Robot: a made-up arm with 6 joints.
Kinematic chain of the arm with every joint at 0, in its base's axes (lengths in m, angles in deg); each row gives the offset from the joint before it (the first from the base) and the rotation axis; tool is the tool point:
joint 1: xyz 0 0 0.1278 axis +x
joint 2: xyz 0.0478 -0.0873 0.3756 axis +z
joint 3: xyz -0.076 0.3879 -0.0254 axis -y
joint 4: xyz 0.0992 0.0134 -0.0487 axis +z
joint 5: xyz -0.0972 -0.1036 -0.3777 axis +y
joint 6: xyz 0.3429 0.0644 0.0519 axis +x
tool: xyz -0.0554 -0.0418 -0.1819
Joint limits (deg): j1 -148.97..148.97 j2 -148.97..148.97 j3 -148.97..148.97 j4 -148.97..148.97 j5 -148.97..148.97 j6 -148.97..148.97
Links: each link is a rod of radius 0.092 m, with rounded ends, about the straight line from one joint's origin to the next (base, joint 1, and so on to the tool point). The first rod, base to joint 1, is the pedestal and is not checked.
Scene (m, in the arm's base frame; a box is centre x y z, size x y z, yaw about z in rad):
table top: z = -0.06
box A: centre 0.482 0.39 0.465 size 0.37 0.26 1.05 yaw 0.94
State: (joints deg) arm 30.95 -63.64 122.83 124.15 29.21 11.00
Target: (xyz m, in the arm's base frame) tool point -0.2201 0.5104 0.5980
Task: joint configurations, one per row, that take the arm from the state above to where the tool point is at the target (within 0.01 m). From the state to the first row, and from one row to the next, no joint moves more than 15 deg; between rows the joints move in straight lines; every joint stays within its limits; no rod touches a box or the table.
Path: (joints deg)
1: 33.07 -49.87 123.14 122.25 24.75 13.29
2: 35.18 -36.11 123.44 120.36 20.29 15.58
3: 37.30 -22.34 123.75 118.46 15.83 17.86
4: 39.41 -8.57 124.05 116.57 11.37 20.15
5: 41.53 5.19 124.36 114.67 6.92 22.44
6: 43.64 18.96 124.66 112.77 2.46 24.73
7: 45.76 32.73 124.97 110.88 -2.00 27.02
8: 33.55 39.92 114.43 116.84 -7.53 20.67
9: 21.35 47.12 103.89 122.79 -13.06 14.32
10: 9.14 54.32 93.36 128.75 -18.59 7.97

